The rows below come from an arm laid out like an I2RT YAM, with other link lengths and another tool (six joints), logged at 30 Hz.
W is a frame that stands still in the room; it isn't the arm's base.
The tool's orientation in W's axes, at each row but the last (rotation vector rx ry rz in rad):
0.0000 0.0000 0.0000
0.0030 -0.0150 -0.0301
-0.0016 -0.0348 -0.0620
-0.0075 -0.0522 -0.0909
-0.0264 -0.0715 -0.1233
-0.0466 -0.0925 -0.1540
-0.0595 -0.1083 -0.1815
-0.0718 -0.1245 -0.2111
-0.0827 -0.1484 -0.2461
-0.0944 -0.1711 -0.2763
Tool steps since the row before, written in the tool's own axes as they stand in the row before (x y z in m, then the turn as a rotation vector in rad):
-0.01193 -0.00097 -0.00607 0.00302 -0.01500 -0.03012
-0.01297 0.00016 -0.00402 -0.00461 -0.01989 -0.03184
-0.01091 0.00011 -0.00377 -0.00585 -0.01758 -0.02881
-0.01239 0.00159 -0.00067 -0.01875 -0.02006 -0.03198
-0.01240 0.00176 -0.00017 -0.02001 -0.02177 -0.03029
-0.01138 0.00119 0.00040 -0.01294 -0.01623 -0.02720
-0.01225 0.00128 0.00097 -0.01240 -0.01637 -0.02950
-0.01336 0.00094 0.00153 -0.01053 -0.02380 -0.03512
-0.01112 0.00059 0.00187 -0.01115 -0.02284 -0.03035
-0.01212 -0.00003 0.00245 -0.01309 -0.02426 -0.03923
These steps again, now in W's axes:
-0.01193 -0.00097 -0.00607 0.00302 -0.01500 -0.03012
-0.01290 0.00056 -0.00421 -0.00473 -0.01965 -0.03197
-0.01074 0.00078 -0.00415 -0.00592 -0.01726 -0.02899
-0.01214 0.00270 -0.00133 -0.01882 -0.01859 -0.03282
-0.01204 0.00325 -0.00111 -0.02039 -0.02009 -0.03118
-0.01105 0.00291 -0.00074 -0.01285 -0.01552 -0.02765
-0.01184 0.00349 -0.00048 -0.01211 -0.01591 -0.02987
-0.01294 0.00378 -0.00029 -0.01123 -0.02401 -0.03476
-0.01077 0.00338 0.00007 -0.01224 -0.02246 -0.03021
-0.01187 0.00344 0.00021 -0.01310 -0.02434 -0.03918

